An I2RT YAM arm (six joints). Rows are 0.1 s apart.
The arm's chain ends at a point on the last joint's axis. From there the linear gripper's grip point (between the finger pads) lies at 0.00 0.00 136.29 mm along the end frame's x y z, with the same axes.
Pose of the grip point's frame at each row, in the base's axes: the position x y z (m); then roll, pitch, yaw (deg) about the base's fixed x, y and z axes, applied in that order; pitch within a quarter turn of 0, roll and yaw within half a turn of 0:
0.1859, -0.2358, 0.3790, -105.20, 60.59, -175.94
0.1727, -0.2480, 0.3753, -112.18, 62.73, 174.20
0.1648, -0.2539, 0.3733, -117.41, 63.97, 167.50
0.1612, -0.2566, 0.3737, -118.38, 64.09, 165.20
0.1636, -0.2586, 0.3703, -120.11, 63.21, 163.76
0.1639, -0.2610, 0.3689, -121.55, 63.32, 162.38
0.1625, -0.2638, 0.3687, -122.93, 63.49, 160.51
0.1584, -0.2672, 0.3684, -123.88, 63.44, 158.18
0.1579, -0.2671, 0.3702, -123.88, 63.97, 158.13
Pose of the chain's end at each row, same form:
0.1455, -0.1068, 0.3965, -105.20, 60.59, -175.94
0.1400, -0.1178, 0.3989, -112.18, 62.73, 174.20
0.1359, -0.1236, 0.4008, -117.41, 63.97, 167.50
0.1355, -0.1258, 0.4020, -118.38, 64.09, 165.20
0.1380, -0.1283, 0.4011, -120.11, 63.21, 163.76
0.1383, -0.1310, 0.4009, -121.55, 63.32, 162.38
0.1382, -0.1338, 0.4018, -122.93, 63.49, 160.51
0.1374, -0.1369, 0.4024, -123.88, 63.44, 158.18
0.1367, -0.1367, 0.4035, -123.88, 63.97, 158.13

